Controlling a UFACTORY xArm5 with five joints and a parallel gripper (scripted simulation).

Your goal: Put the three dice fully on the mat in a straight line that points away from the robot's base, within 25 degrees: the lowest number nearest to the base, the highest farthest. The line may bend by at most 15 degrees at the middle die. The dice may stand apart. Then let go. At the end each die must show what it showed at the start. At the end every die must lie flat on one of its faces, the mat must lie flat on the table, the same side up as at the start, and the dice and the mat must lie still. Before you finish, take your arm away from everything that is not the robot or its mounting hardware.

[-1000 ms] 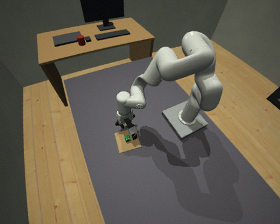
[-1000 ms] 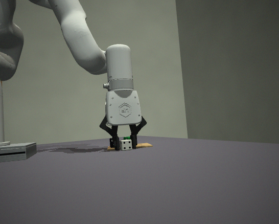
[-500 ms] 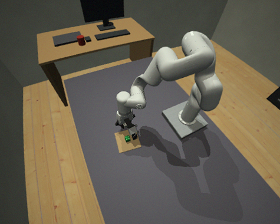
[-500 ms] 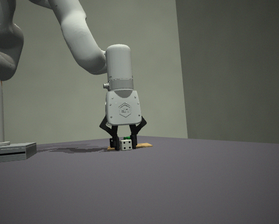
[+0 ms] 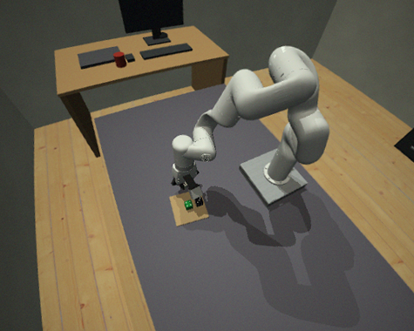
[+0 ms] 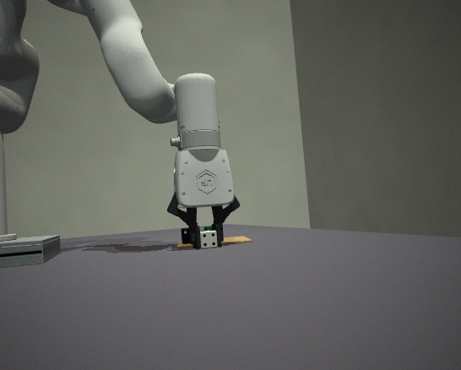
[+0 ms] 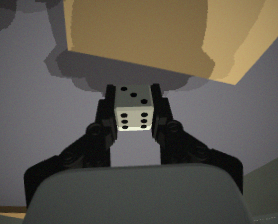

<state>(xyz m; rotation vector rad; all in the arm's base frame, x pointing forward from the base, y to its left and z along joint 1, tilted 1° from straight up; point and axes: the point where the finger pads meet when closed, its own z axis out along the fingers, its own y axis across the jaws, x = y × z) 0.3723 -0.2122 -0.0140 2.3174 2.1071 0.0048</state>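
Right now my hand is 10 mm above the white die. From my hand the other things lie so: tan mat 90 mm to the left, 50 mm ahead, 20 mm below; then green die 90 mm to the left, 50 mm ahead; then black die 110 mm to the left.
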